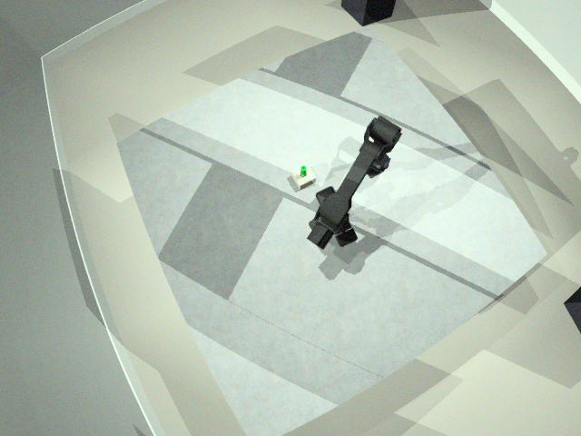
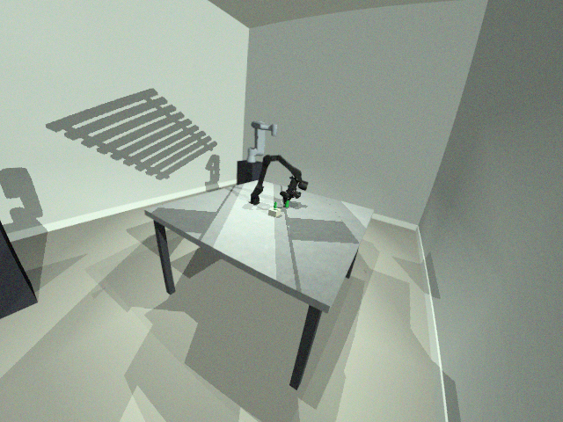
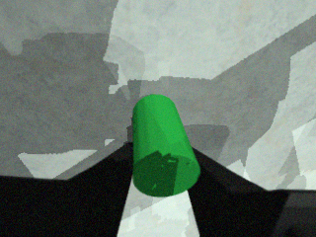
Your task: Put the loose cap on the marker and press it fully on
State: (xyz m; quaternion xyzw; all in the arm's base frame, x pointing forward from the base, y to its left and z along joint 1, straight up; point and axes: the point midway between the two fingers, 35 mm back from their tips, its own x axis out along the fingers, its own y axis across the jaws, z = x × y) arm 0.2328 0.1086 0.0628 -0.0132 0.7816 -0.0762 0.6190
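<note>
Right now my gripper tip is 19 cm to the left of the holder block, 2 cm short of it and 1 cm above it. The rest, counted from my gripper tip: green cap: 1 cm ahead.
</note>
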